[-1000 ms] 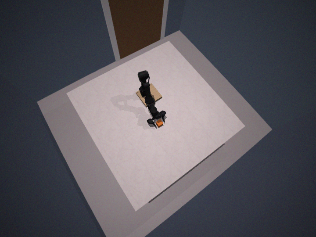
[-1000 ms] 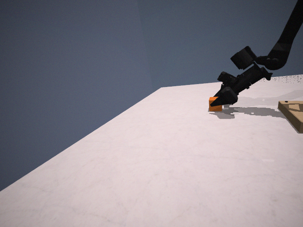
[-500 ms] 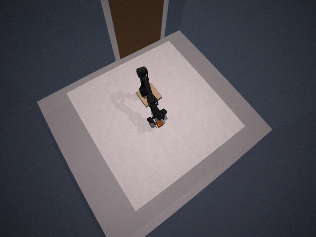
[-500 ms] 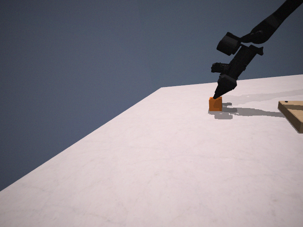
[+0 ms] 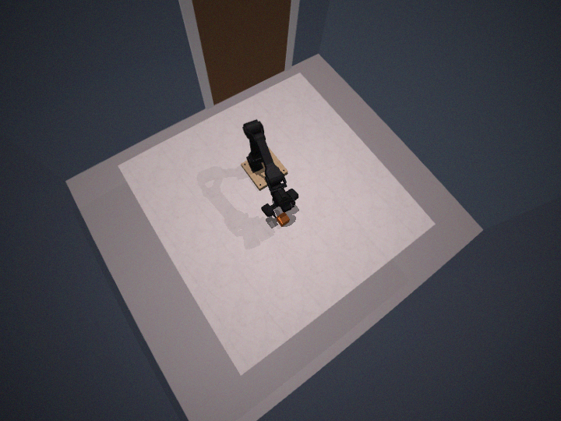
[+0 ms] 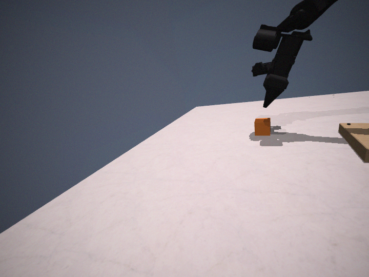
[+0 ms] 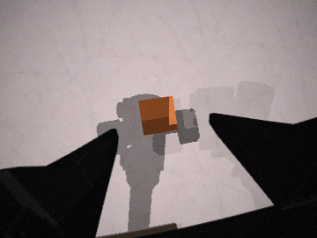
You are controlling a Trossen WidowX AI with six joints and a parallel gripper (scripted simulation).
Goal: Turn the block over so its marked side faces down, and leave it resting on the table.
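Now: the orange block 8 cm below my gripper tip.
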